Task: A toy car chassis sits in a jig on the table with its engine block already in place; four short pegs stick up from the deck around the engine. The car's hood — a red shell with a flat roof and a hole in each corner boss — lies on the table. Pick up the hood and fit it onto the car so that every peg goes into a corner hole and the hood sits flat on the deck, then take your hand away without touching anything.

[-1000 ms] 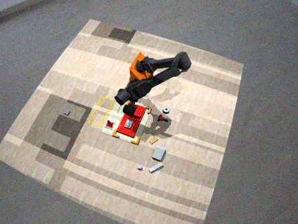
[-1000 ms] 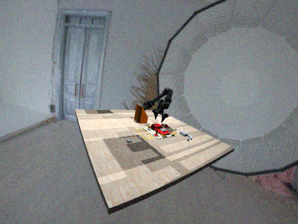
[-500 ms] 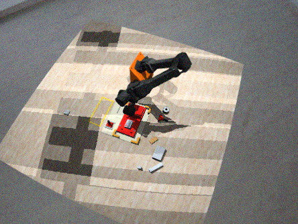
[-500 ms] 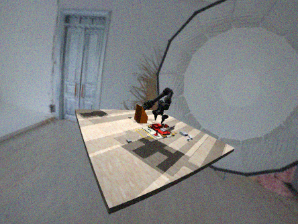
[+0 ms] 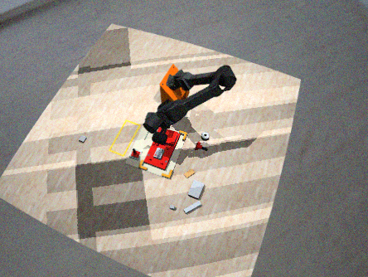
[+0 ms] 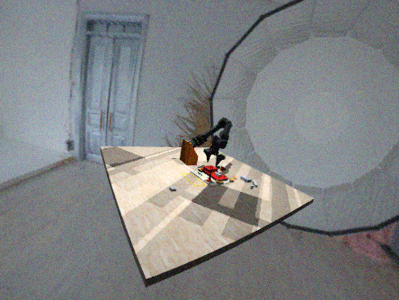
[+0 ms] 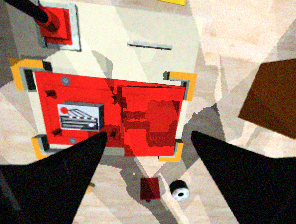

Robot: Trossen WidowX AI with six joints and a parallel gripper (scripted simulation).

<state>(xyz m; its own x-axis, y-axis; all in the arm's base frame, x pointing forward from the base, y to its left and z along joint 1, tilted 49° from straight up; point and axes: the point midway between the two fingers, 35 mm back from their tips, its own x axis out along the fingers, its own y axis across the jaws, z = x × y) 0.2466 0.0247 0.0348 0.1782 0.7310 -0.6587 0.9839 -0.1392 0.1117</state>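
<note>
Right now the red hood is 40 mm below my gripper tip. Also, from my gripper tip: wheel: 70 mm behind, 180 mm to the left, 70 mm below; then tan piece: 130 mm ahead, 160 mm to the left, 70 mm below; then grey engine block: 90 mm ahead, 50 mm below.
</note>
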